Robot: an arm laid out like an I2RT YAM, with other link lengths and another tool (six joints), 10 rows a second.
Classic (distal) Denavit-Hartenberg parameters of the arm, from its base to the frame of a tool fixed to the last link. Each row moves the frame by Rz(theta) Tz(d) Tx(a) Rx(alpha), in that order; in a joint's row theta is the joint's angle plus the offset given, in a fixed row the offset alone. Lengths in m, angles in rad.
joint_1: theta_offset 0  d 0.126  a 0.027  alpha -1.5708
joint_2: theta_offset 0  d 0  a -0.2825  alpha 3.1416
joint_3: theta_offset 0.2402  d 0  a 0.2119  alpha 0
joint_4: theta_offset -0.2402  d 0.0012  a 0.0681  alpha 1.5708
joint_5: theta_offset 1.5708  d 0.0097  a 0  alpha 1.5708
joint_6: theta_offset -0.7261  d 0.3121  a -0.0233  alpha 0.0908
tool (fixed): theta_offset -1.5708  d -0.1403  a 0  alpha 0
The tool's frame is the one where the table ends.
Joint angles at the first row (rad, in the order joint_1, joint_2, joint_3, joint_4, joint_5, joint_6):
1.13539 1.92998 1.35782 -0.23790 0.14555 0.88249
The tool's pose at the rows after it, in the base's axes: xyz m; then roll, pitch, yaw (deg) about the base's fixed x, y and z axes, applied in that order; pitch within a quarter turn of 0, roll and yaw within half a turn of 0:
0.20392, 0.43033, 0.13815, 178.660, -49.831, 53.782
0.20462, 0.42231, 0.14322, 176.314, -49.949, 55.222
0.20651, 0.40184, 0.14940, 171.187, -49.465, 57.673
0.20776, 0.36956, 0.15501, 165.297, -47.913, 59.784
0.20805, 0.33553, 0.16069, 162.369, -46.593, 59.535
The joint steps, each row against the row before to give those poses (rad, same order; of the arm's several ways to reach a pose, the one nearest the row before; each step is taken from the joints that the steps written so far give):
0.00235 -0.02076 -0.00837 -0.00757 0.01686 -0.01116
0.00049 -0.02779 -0.01404 -0.01426 0.02360 -0.01361
-0.00003 -0.05720 -0.04036 -0.02964 0.05808 -0.02045
-0.00517 -0.08195 -0.06212 -0.04926 0.07139 -0.01796
-0.02040 -0.09101 -0.06706 -0.04798 0.03878 -0.00536

